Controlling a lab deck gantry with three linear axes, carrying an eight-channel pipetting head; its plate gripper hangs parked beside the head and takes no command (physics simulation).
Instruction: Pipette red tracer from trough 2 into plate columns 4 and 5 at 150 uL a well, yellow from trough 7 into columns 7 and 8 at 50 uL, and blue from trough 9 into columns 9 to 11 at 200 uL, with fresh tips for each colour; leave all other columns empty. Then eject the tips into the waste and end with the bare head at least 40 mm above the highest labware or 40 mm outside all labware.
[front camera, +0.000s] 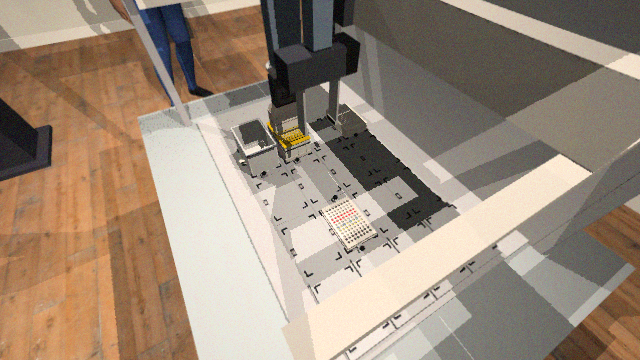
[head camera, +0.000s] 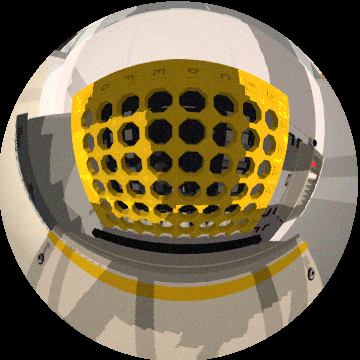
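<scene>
The pipetting head (front camera: 283, 90) (head camera: 175, 320) stands low at the back of the yellow-topped tip rack (front camera: 299, 142) (head camera: 175, 75). Its nozzles are hidden. Most rack holes in the head view look dark; those nearest the head show pale shapes. The waste bin (front camera: 262, 160) stands left of the rack. The trough holder (front camera: 352, 121) stands at the back right, its contents not readable. The well plate (front camera: 349, 222) lies nearer the front, with rows of red dots and fainter blue and yellowish ones. My parked gripper (front camera: 317, 125) hangs beside the head, its fingers apart with nothing between them.
The dark gripper carriage (front camera: 317, 65) hangs right of the head, above the deck between rack and trough holder. A pale front beam (front camera: 450, 255) and a left ledge (front camera: 200, 240) edge the deck. A person in blue (front camera: 167, 40) stands behind the far left corner.
</scene>
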